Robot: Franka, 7 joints.
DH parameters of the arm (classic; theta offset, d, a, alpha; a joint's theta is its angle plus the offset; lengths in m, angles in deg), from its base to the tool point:
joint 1: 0 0.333 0 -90
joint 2: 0 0 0 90
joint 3: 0 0.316 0.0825 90
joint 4: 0 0 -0.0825 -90
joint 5: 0 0.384 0 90
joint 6: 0 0 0.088 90
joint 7: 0 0.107 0 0
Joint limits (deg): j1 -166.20..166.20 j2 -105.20..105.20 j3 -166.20..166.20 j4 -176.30..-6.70 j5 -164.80..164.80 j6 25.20..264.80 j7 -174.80..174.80
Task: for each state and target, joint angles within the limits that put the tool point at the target. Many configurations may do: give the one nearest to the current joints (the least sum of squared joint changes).
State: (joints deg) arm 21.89 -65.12 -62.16 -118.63 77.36 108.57 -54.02
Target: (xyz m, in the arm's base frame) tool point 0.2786 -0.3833 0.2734
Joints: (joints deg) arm 35.93 -66.81 -101.98 -138.72 75.01 120.89 -54.02
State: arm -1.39 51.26 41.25 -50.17 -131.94 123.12 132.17
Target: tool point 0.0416 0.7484 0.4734
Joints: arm 42.72 47.67 65.02 -80.89 -131.57 132.66 132.17
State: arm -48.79 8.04 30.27 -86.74 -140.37 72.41 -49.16
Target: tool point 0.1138 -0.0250 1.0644
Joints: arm -48.12 -27.55 21.40 -74.09 -138.73 57.88 -49.16
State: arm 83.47 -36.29 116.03 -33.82 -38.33 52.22 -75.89
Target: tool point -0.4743 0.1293 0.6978
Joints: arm 51.77 -25.34 102.11 -70.41 -34.34 46.73 -75.89
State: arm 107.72 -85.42 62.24 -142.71 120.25 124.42 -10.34
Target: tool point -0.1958 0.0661 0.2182
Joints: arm 105.44 -73.98 80.03 -176.30 69.57 85.21 -10.34
